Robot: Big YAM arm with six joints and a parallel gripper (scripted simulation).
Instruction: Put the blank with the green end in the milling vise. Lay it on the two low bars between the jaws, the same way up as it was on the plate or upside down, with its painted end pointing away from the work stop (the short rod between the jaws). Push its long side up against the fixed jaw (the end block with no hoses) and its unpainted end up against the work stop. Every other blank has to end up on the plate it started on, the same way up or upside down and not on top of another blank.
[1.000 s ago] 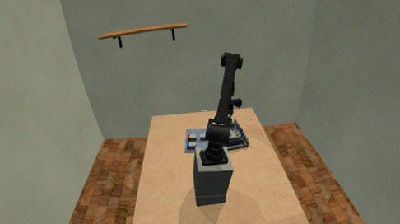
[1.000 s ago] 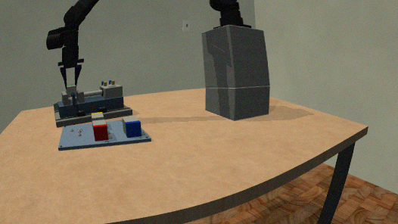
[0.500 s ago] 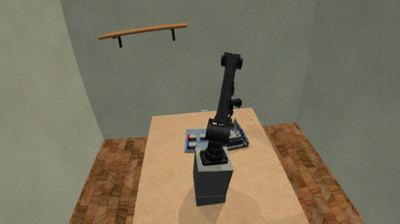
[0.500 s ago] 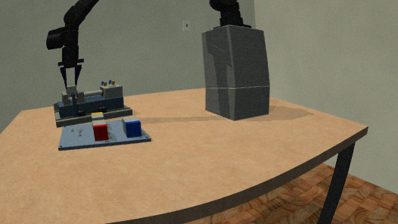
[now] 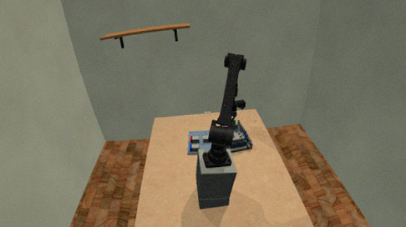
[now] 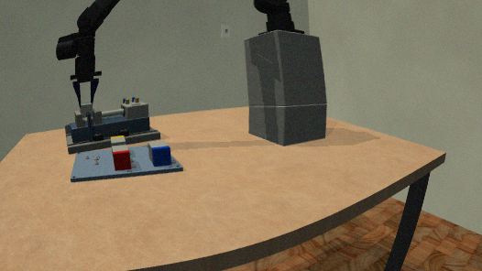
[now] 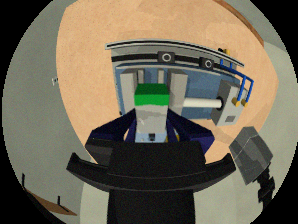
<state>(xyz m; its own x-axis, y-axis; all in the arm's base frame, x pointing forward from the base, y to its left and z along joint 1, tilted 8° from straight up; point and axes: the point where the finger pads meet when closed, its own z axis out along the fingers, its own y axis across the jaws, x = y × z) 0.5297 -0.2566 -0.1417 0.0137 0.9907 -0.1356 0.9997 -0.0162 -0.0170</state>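
Now: the green-ended blank 20 mm below my hand. Also, from my hand: yellow-ended blank 60 mm behind, 190 mm to the left, 90 mm below; then milling vise 70 mm behind, 80 mm below; then fixed jaw 30 mm ahead, 40 mm below.
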